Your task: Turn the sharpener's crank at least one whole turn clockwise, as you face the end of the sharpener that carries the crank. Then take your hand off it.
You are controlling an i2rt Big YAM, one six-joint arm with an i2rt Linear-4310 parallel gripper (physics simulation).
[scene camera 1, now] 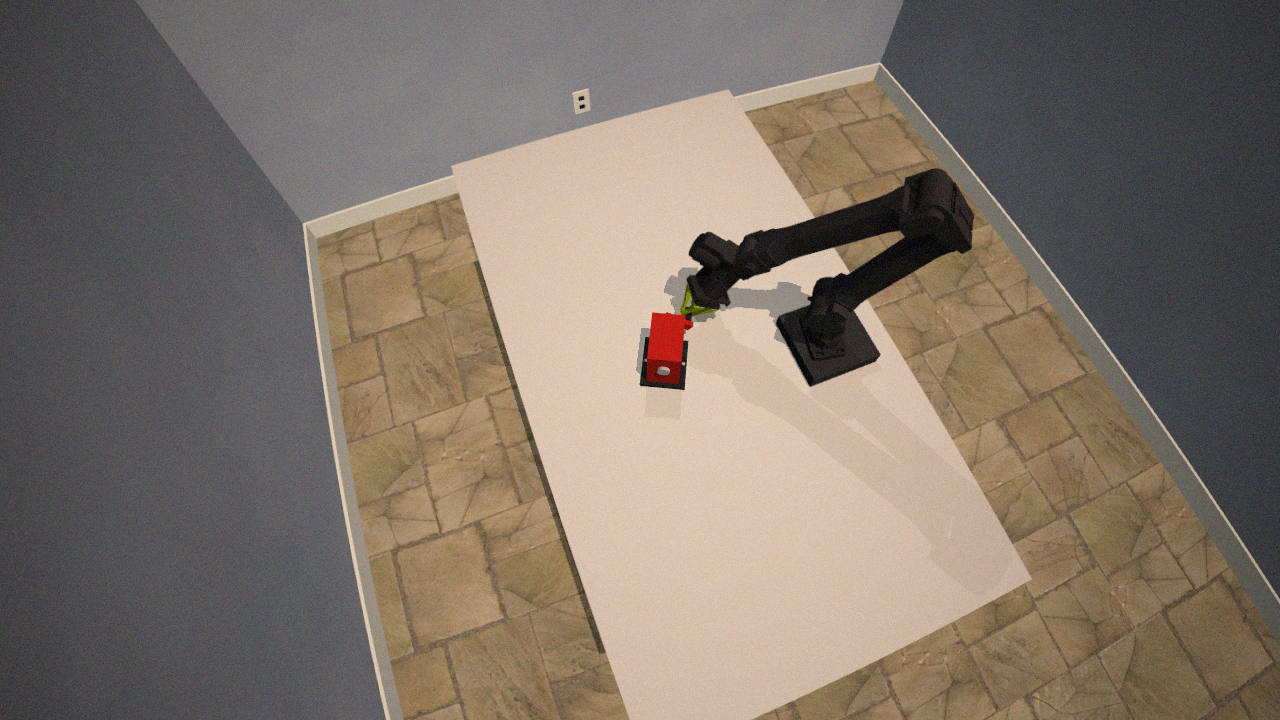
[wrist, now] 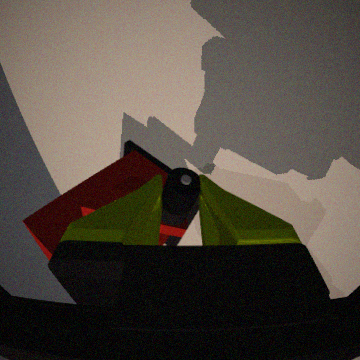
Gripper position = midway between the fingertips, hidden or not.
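Note:
Scene camera 1 gives me my gripper (scene camera 1: pixel 685 313). In the wrist view I find the gripper again (wrist: pixel 180 182), and there I also see a black crank handle (wrist: pixel 177 198).

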